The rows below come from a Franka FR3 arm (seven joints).
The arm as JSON. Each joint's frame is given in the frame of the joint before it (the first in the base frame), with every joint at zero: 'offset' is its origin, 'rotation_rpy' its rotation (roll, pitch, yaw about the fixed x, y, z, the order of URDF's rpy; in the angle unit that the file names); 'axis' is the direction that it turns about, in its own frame. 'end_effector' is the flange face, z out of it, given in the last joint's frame.
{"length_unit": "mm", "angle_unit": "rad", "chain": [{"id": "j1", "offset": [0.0, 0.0, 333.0], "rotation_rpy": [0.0, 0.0, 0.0], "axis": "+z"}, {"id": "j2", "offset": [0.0, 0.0, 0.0], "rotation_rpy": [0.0, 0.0, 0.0], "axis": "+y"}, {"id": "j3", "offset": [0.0, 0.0, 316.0], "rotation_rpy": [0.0, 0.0, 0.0], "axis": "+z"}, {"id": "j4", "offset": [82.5, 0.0, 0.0], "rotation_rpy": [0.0, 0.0, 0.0], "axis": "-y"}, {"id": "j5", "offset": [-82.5, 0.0, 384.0], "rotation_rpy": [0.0, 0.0, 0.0], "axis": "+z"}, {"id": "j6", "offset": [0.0, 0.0, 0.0], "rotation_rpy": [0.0, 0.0, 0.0], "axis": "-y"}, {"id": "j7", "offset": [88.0, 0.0, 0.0], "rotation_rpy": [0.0, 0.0, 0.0], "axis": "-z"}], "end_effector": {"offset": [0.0, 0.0, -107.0], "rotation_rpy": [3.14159, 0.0, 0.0]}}
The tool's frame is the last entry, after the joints.
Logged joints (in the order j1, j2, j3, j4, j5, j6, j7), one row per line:
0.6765 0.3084 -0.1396 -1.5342 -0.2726 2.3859 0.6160
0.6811 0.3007 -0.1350 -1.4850 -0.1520 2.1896 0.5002
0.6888 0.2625 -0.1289 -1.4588 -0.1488 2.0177 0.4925
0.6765 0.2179 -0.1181 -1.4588 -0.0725 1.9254 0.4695
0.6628 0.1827 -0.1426 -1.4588 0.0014 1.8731 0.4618
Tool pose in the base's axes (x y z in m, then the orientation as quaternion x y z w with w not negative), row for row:
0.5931 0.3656 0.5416 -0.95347 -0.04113 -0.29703 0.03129
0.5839 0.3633 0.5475 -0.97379 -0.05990 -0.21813 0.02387
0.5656 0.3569 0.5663 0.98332 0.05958 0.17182 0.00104
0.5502 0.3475 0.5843 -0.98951 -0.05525 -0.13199 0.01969
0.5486 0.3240 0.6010 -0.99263 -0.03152 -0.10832 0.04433
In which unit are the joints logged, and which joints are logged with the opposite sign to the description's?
The joints are logged in radians. Opposite sign: none.
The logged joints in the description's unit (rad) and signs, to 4 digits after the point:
0.6765 0.3084 -0.1396 -1.5342 -0.2726 2.3859 0.6160
0.6811 0.3007 -0.1350 -1.4850 -0.1520 2.1896 0.5002
0.6888 0.2625 -0.1289 -1.4588 -0.1488 2.0177 0.4925
0.6765 0.2179 -0.1181 -1.4588 -0.0725 1.9254 0.4695
0.6628 0.1827 -0.1426 -1.4588 0.0014 1.8731 0.4618

